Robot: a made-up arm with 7 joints.
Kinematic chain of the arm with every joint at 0, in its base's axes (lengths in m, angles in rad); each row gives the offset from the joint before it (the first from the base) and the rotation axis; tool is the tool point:
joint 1: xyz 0 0.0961 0 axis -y
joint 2: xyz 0 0.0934 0 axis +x
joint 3: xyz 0 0 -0.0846 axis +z
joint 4: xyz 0 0 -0.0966 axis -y
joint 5: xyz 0 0 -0.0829 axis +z
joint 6: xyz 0 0 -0.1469 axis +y
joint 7: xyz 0 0 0 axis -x
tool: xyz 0 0 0
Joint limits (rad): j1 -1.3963..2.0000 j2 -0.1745..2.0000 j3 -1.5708..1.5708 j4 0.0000..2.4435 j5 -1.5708..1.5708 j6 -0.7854..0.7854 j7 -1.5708..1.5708
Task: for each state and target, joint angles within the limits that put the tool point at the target. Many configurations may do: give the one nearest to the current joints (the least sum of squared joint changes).
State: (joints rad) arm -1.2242 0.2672 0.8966 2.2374 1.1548 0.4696 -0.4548
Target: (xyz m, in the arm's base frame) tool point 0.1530 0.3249 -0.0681
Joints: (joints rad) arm -0.8723 0.9895 0.7335 2.0617 1.1548 0.4696 -0.4548
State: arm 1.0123 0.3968 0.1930 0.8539 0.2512 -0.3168 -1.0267
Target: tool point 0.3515 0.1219 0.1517
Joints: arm 1.5986 -0.1745 -0.0341 0.6658 0.2512 -0.3168 -1.0267
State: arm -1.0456 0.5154 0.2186 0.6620 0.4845 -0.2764 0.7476
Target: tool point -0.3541 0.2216 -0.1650
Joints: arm -1.3963 -0.1442 0.7052 0.6154 0.4845 -0.2764 0.7476
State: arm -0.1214 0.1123 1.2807 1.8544 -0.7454 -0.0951 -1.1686
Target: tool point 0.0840 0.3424 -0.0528
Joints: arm -0.1393 -0.0265 1.0392 2.2516 -0.7454 -0.0951 -1.1686
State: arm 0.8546 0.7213 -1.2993 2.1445 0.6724 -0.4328 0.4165
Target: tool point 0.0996 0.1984 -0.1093
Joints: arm 0.6619 1.5943 -1.4938 2.4416 0.6724 -0.4328 0.4165
